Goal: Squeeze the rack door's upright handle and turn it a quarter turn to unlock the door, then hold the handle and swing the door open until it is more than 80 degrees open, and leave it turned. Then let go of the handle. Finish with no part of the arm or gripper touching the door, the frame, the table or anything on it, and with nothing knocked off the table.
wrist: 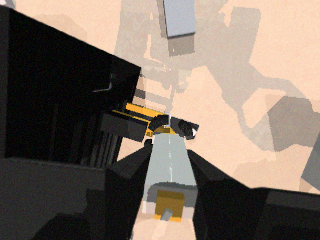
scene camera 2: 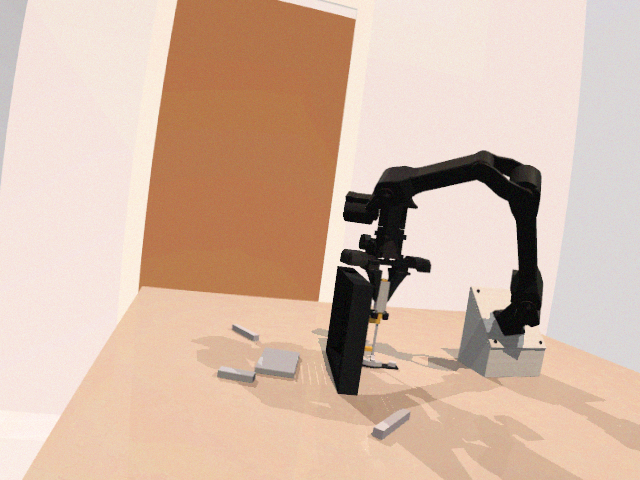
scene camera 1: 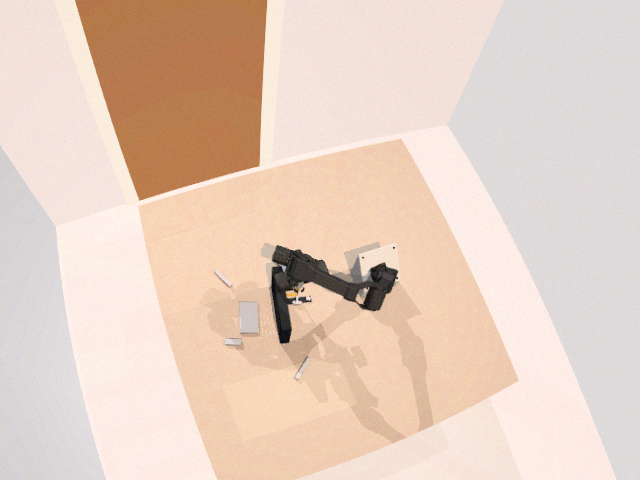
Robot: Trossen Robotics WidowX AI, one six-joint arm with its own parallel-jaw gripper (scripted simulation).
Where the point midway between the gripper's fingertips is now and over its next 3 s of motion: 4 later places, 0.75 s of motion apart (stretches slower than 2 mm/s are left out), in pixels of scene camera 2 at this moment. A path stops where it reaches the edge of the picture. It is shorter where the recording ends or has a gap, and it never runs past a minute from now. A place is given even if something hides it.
The gripper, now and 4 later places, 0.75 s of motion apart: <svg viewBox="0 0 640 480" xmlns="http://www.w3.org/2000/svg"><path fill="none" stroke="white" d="M380 301L380 302L394 304L419 310L441 318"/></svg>
